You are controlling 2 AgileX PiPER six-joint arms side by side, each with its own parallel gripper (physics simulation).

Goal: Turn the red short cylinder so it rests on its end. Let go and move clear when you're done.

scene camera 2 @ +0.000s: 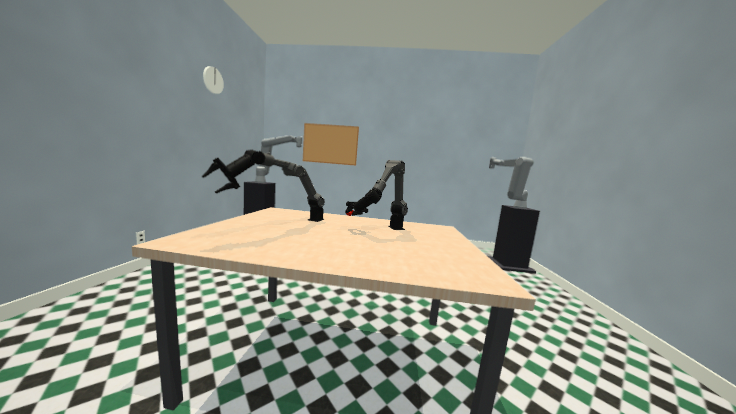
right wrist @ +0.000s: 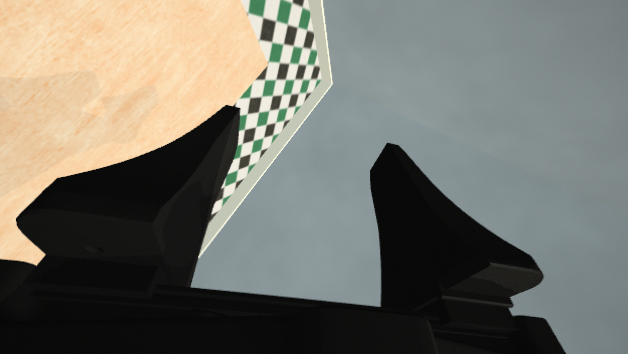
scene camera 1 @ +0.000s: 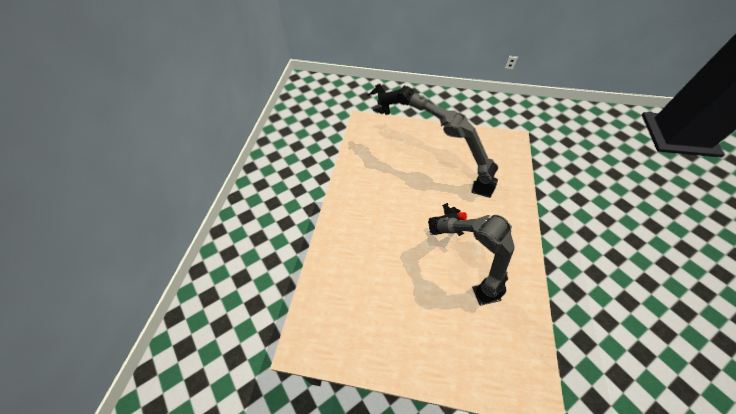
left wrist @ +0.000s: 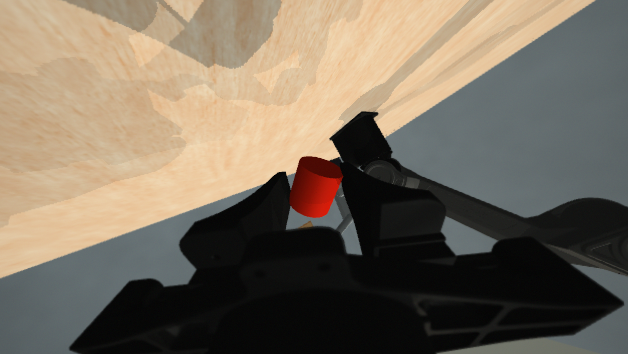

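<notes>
The red short cylinder (scene camera 1: 462, 216) (scene camera 2: 349, 212) (left wrist: 316, 187) is held between the fingertips of my left gripper (left wrist: 314, 178), which is shut on it. The cylinder is in the air above the table (scene camera 1: 360, 308) (scene camera 2: 329, 257); in the left wrist view one of its flat ends faces up and away from the palm. In scene camera 1 the left forearm passes close below the cylinder. My right gripper (scene camera 1: 375, 100) (scene camera 2: 220, 177) (right wrist: 312, 142) is open and empty, high over the table's far upper-left corner in scene camera 1.
The right arm's base (scene camera 1: 484, 187) (scene camera 2: 316, 213) stands near the held cylinder and shows beyond the left fingers in the left wrist view (left wrist: 362, 140). The left arm's base (scene camera 1: 488, 294) (scene camera 2: 396, 222) is lower in scene camera 1. Two grey robots (scene camera 2: 522, 177) (scene camera 2: 260, 172) on pedestals stand beyond the table.
</notes>
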